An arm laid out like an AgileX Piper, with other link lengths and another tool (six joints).
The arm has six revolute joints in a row. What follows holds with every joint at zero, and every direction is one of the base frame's. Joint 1 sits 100.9 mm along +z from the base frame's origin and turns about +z. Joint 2 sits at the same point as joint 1 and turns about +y. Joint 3 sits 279.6 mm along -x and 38.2 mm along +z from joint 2 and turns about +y. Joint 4 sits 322.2 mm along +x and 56.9 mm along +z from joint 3 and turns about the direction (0.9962, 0, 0.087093). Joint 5 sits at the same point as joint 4 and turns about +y. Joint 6 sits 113.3 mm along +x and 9.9 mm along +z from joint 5 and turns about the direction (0.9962, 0, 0.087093). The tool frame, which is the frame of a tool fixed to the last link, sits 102.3 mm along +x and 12 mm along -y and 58.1 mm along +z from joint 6; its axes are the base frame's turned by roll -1.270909, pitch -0.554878 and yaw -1.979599 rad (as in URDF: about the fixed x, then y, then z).
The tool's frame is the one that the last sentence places.
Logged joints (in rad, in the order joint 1, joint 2, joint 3, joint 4, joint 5, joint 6), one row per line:
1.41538 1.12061 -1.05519 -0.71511 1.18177 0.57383
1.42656 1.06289 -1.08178 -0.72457 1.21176 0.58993
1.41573 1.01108 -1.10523 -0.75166 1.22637 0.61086
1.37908 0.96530 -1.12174 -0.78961 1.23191 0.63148
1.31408 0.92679 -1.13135 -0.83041 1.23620 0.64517
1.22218 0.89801 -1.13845 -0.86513 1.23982 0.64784
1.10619 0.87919 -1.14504 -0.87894 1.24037 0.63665
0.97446 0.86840 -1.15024 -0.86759 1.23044 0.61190
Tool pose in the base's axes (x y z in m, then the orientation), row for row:
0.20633 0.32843 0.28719 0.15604 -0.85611 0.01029 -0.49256
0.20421 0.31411 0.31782 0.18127 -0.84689 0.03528 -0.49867
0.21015 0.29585 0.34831 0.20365 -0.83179 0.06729 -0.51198
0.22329 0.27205 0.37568 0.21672 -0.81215 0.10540 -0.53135
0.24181 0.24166 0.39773 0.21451 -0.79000 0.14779 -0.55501
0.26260 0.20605 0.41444 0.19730 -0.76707 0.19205 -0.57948
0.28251 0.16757 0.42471 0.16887 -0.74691 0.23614 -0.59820
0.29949 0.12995 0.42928 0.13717 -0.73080 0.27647 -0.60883
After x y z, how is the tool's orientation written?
As a quaternion, w x y z.
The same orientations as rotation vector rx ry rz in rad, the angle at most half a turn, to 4 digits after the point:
-2.4513 0.0295 -1.4104
-2.3915 0.0996 -1.4082
-2.3206 0.1877 -1.4284
-2.2501 0.2920 -1.4721
-2.1913 0.4099 -1.5395
-2.1473 0.5376 -1.6222
-2.1235 0.6714 -1.7007
-2.1147 0.8000 -1.7618

